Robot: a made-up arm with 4 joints.
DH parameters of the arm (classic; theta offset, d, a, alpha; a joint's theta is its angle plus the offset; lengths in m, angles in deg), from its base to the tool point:
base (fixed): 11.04 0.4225 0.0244 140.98
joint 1: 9.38 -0.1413 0.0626 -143
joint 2: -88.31 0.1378 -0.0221 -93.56
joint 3: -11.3 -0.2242 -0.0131 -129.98
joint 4: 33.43 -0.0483 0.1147 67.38
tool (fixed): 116.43 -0.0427 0 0
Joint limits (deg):
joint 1: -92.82..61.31
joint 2: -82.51..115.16
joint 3: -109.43..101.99
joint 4: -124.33..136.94
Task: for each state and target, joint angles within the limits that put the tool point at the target. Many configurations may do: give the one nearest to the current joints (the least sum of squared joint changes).
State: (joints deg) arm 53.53 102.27 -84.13 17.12
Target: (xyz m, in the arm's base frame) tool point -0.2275 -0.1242 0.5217
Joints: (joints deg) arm 60.27 105.85 -103.83 37.99
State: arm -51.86 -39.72 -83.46 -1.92
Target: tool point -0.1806 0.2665 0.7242
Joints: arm -53.58 -35.82 -92.97 22.09
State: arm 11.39 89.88 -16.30 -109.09
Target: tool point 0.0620 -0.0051 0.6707
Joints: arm 5.02 86.63 5.97 -117.97
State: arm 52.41 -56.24 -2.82 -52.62
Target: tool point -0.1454 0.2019 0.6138
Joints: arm 50.84 -37.22 14.26 -68.50
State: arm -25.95 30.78 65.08 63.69
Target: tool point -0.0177 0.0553 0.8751
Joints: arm -48.65 2.16 51.89 84.12
